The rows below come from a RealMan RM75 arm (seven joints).
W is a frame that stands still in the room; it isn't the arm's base.
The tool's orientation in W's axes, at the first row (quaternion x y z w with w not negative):
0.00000, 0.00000, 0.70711, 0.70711
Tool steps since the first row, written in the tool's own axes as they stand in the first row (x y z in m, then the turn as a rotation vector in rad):
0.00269, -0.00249, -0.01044, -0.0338, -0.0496, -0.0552
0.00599, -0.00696, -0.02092, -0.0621, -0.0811, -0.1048
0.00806, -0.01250, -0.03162, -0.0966, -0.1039, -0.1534
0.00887, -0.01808, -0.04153, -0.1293, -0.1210, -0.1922
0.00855, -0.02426, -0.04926, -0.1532, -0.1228, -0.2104
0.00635, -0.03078, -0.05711, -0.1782, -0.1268, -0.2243
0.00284, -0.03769, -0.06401, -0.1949, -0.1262, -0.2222
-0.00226, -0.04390, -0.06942, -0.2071, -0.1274, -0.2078
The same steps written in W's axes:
0.00249, 0.00269, -0.01044, 0.0496, -0.0338, -0.0552
0.00696, 0.00599, -0.02092, 0.0811, -0.0621, -0.1048
0.01250, 0.00806, -0.03162, 0.1039, -0.0966, -0.1534
0.01808, 0.00887, -0.04153, 0.1210, -0.1293, -0.1922
0.02426, 0.00855, -0.04926, 0.1228, -0.1532, -0.2104
0.03078, 0.00635, -0.05711, 0.1268, -0.1782, -0.2243
0.03769, 0.00284, -0.06401, 0.1262, -0.1949, -0.2222
0.04390, -0.00226, -0.06942, 0.1274, -0.2071, -0.2078

